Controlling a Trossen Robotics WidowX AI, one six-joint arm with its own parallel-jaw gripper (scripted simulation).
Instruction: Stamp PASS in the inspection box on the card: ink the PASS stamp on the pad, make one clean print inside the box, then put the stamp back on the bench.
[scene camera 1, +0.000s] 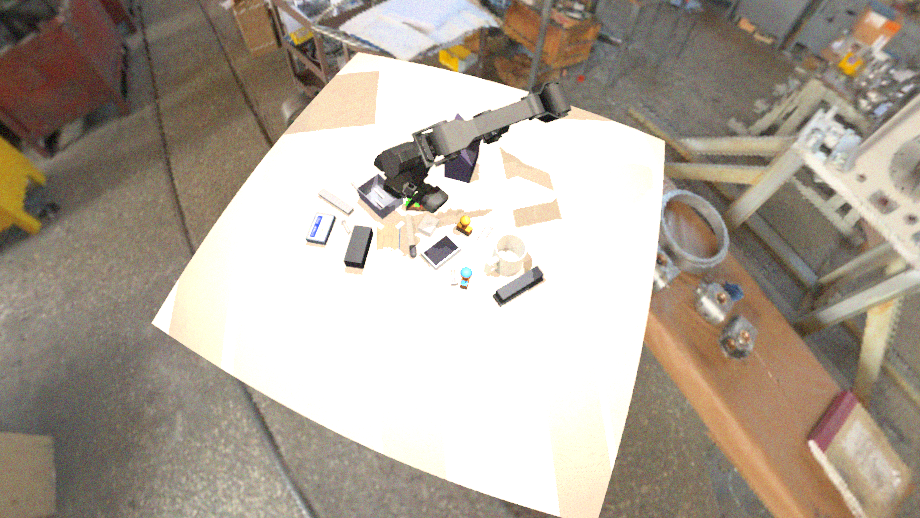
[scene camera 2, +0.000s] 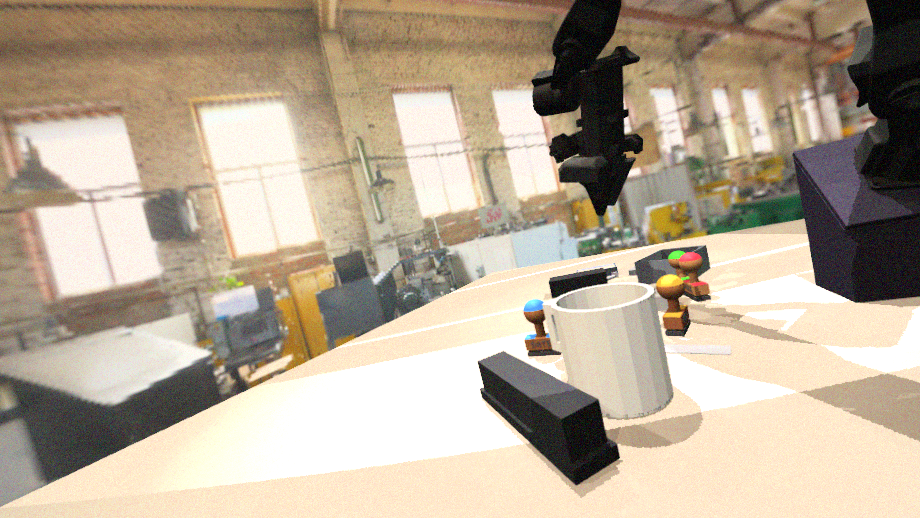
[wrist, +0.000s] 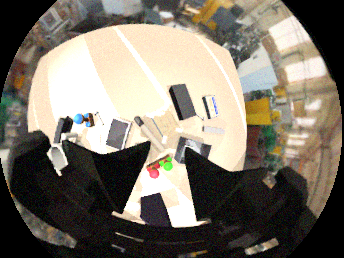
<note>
In view: my gripper (scene camera 2: 606, 210), a red-topped stamp (scene camera 2: 697, 290), a grey tray (scene camera 2: 650, 269), a white mug (scene camera 2: 610, 336), an orange-topped stamp (scene camera 2: 676, 322), a blue-topped stamp (scene camera 2: 538, 344), a black block (scene camera 2: 565, 424) and a black block (scene camera 2: 559, 285).
The grey tray is seen too in scene camera 1 (scene camera 1: 372, 193). The white mug also shows in scene camera 1 (scene camera 1: 510, 249). My gripper shows as well in scene camera 1 (scene camera 1: 400, 201) and in the wrist view (wrist: 167, 147). The wrist view misses the orange-topped stamp, which is hidden by my gripper.
</note>
